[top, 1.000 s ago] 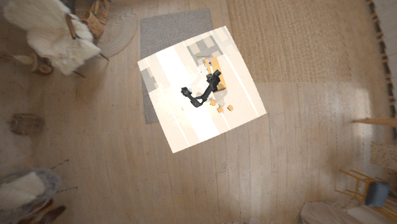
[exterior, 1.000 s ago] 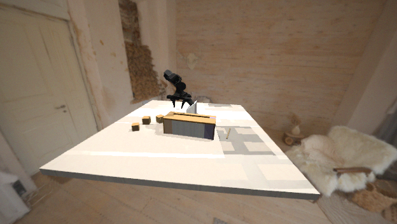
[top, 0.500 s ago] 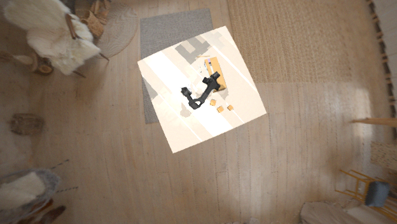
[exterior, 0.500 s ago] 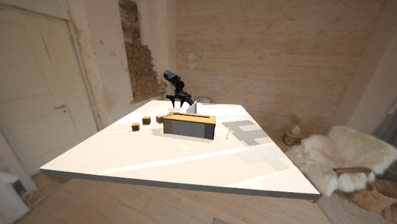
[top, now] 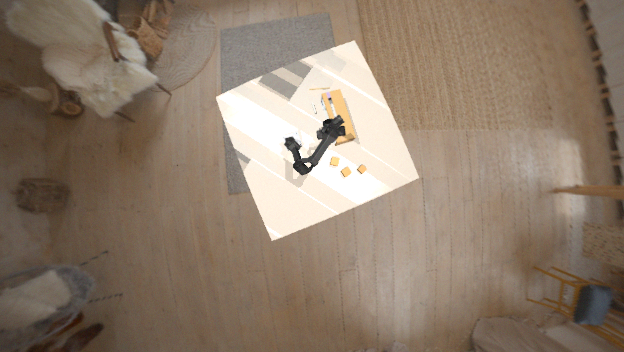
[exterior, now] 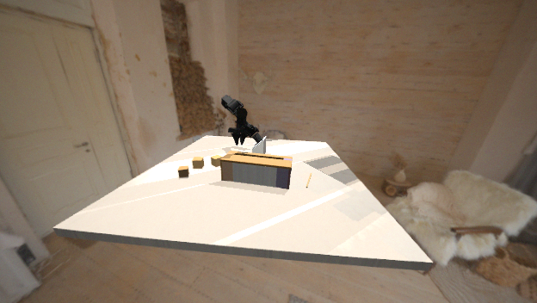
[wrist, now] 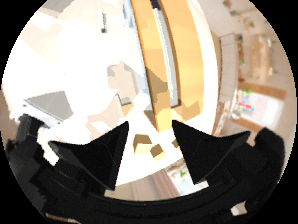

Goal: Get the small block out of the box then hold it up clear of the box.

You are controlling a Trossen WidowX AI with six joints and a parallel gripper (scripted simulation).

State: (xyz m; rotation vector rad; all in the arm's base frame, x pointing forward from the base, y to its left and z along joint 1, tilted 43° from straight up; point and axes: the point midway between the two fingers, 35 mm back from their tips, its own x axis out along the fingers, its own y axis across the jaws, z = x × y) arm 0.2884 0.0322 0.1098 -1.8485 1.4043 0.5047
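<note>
My gripper tip is now 30 mm past the tan block, 20 mm to the left of it and 150 mm above it. From my gripper tip the other things lie so: orange-topped box: 50 mm ahead, 140 mm to the left, 100 mm below; then thin wooden stick: 20 mm ahead, 440 mm to the left, 160 mm below.
</note>
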